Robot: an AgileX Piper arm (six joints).
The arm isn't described. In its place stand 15 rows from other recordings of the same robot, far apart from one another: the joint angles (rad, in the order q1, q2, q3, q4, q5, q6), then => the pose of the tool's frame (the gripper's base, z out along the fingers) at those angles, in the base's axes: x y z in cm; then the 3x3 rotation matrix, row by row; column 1 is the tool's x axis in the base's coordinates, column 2 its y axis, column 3 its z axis.
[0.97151 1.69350 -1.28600 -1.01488 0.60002 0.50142] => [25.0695, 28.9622, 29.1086], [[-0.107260, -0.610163, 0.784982], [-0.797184, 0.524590, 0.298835], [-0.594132, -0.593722, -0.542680]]
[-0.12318 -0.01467 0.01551 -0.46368 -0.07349 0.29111] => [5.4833, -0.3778, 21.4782], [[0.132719, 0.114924, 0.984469], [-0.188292, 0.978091, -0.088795], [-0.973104, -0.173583, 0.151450]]
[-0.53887 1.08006 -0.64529 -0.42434 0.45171 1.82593] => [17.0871, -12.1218, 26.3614], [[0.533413, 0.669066, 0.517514], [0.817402, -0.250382, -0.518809], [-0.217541, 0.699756, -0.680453]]
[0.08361 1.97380 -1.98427 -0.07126 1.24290 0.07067] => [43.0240, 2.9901, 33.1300], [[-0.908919, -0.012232, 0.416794], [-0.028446, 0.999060, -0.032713], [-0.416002, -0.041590, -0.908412]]
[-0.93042 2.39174 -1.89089 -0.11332 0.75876 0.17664] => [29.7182, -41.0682, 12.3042], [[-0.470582, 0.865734, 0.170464], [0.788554, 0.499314, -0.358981], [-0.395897, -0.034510, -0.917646]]
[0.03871 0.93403 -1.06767 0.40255 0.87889 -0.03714] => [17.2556, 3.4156, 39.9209], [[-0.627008, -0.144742, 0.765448], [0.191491, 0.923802, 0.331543], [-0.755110, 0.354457, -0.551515]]
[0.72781 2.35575 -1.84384 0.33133 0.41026 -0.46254] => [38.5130, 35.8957, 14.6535], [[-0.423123, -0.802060, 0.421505], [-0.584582, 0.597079, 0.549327], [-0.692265, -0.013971, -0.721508]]
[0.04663 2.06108 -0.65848 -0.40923 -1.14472 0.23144] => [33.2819, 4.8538, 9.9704], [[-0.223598, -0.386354, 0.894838], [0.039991, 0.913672, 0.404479], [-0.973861, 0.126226, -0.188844]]
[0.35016 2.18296 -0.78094 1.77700 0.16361 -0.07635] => [28.0865, 11.8020, 0.8825], [[-0.259123, 0.942679, 0.210266], [0.947130, 0.205360, 0.246521], [0.189210, 0.263028, -0.946053]]
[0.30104 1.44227 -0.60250 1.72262 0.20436 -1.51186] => [24.9686, 9.6636, 19.3811], [[-0.708458, -0.290578, 0.643158], [-0.002173, 0.912201, 0.409738], [-0.705750, 0.288884, -0.646887]]
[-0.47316 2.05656 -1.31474 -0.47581 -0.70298 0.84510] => [42.6382, -18.8011, 21.8688], [[0.070669, 0.156662, 0.985121], [0.450293, 0.876227, -0.171647], [-0.890080, 0.455723, -0.008622]]
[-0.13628 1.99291 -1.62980 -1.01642 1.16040 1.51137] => [40.7603, -12.7505, 26.5482], [[-0.215692, 0.965766, 0.144127], [0.539644, 0.240910, -0.806689], [-0.813794, -0.096219, -0.573133]]
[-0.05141 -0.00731 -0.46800 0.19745 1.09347 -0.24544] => [-0.3833, 1.6074, 26.7126], [[-0.477510, -0.175376, 0.860946], [-0.126471, 0.983392, 0.130173], [-0.869477, -0.046725, -0.491759]]
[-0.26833 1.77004 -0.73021 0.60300 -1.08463 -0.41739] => [31.1522, -13.2978, 20.4320], [[-0.029738, 0.713161, 0.700369], [-0.086877, 0.696183, -0.712588], [-0.995775, -0.082037, 0.041254]]
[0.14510 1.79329 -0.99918 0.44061 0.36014 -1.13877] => [34.5174, 6.4262, 16.6411], [[-0.493098, -0.727194, 0.477539], [-0.733269, 0.642788, 0.221675], [-0.468158, -0.240857, -0.850186]]
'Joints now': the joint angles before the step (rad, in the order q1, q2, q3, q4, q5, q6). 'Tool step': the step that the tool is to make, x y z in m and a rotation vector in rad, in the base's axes. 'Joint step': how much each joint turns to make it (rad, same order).
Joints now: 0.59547, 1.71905, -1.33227, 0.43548, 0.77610, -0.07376
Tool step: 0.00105, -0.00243, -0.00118, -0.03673, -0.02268, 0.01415
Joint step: 0.00000, 0.00001, -0.00004, -0.04540, 0.00201, 0.00003
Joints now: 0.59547, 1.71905, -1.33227, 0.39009, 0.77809, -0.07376
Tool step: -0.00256, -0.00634, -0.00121, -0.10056, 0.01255, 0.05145
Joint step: -0.00001, 0.00000, -0.01323, -0.08923, 0.08449, 0.00197
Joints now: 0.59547, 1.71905, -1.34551, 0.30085, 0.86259, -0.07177
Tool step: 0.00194, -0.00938, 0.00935, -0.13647, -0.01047, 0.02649
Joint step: 0.00000, -0.00001, -0.05503, -0.14648, 0.11854, 0.04063
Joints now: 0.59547, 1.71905, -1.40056, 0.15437, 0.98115, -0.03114
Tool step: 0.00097, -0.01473, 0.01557, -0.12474, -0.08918, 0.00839
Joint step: -0.00001, -0.03399, -0.02080, -0.16855, 0.04905, 0.03113
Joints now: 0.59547, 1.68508, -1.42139, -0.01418, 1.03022, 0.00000
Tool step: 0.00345, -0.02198, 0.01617, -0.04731, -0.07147, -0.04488
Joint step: -0.03857, -0.04514, -0.00166, -0.08705, 0.01366, 0.02030
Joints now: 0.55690, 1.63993, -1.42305, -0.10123, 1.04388, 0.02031
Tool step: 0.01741, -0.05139, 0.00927, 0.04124, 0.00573, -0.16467
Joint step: -0.16729, -0.02953, -0.00001, 0.04347, 0.01525, -0.00958
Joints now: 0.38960, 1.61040, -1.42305, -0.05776, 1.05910, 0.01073
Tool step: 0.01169, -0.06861, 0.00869, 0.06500, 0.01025, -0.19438
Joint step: -0.22722, -0.02805, -0.00055, 0.08334, 0.02013, -0.04397
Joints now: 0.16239, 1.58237, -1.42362, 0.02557, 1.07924, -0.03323
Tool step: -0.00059, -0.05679, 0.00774, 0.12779, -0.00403, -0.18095
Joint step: -0.20803, -0.02175, 0.00000, 0.14285, 0.01354, -0.03762
